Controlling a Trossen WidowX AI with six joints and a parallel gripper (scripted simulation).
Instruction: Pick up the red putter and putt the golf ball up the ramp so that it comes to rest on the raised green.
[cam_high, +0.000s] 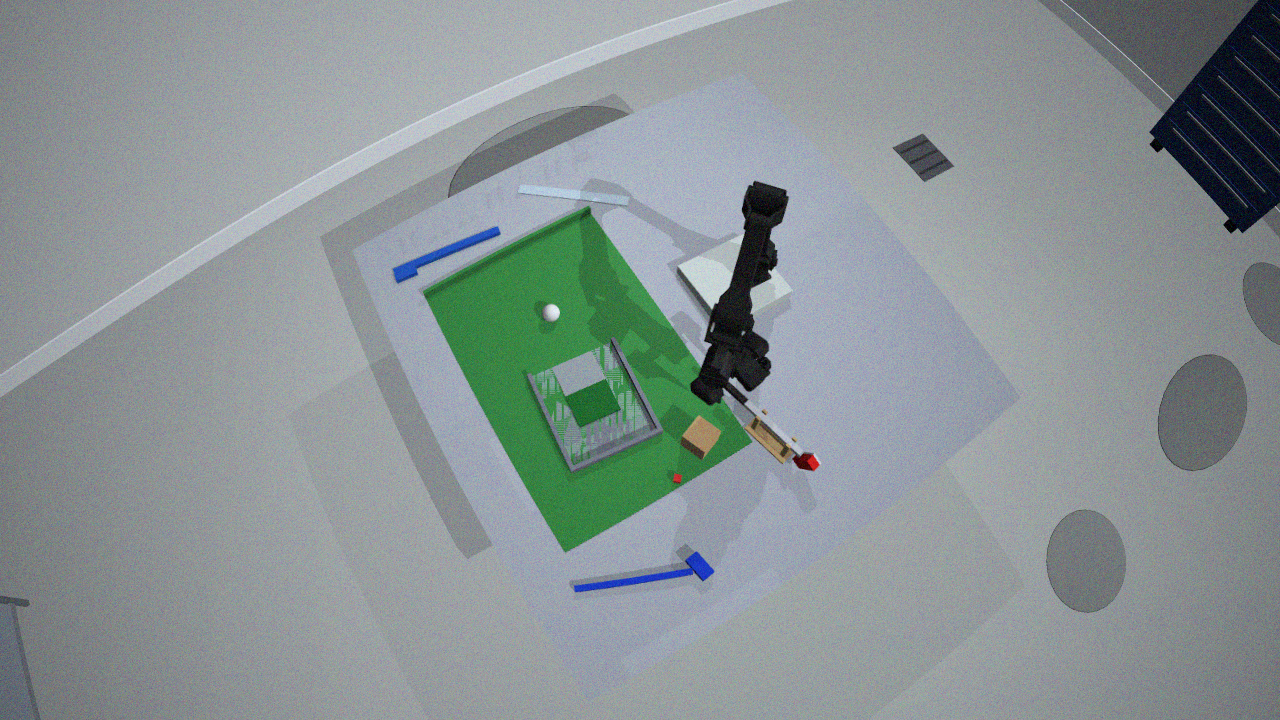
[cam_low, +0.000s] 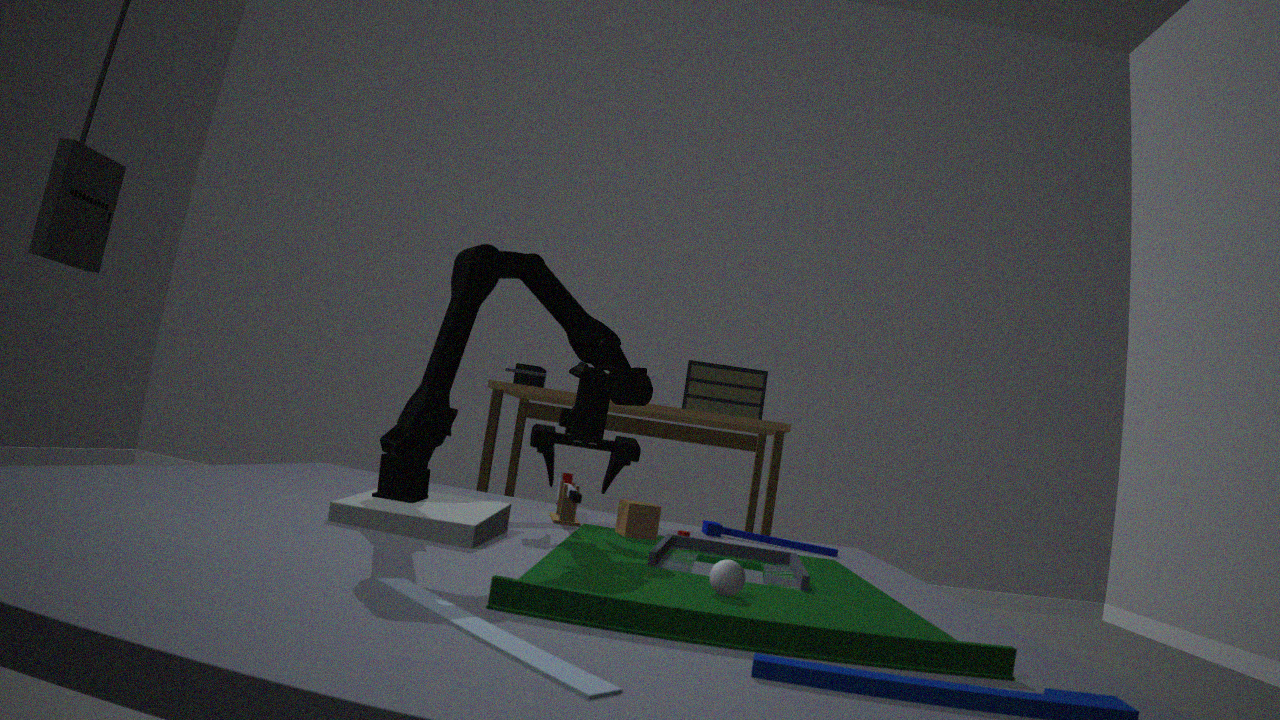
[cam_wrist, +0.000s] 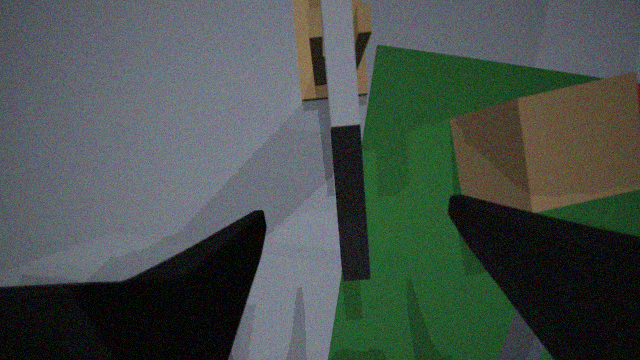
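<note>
The red putter lies 30 mm behind my gripper tip, 110 mm to the left of it and 20 mm below it. Round my gripper tip: red marker: 200 mm ahead, 100 mm to the left, 60 mm below; then tan box: 110 mm ahead, 50 mm to the left, 40 mm below; then white golf ball: 250 mm ahead, 380 mm to the right, 50 mm below.
</note>
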